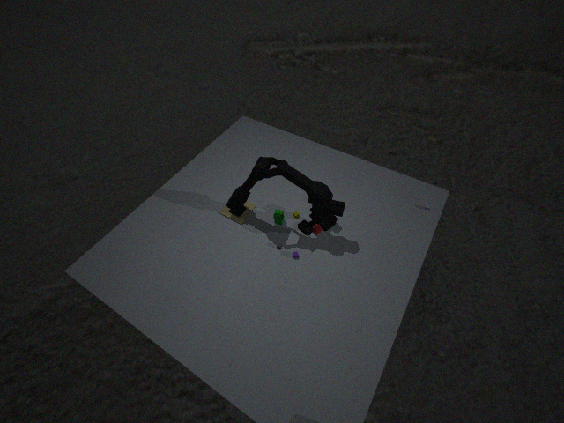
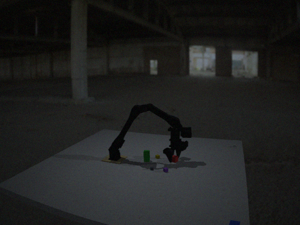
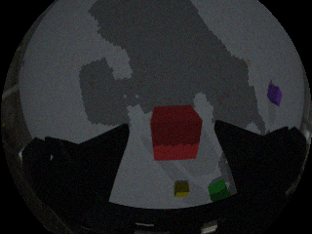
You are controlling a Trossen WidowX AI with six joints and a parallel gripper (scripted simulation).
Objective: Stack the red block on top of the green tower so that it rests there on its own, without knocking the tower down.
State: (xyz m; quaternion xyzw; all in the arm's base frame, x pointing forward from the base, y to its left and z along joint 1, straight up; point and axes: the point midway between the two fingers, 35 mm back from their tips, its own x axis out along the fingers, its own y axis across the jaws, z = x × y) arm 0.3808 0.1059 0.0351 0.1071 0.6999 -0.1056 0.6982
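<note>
Right now the yellow cube is 120 mm behind my gripper tip and 20 mm to the left of it. From my gripper tip the other things lie so: red block: 10 mm above; purple cube: 170 mm to the right, 10 mm behind; dark cube: 170 mm to the right, 90 mm behind.
</note>
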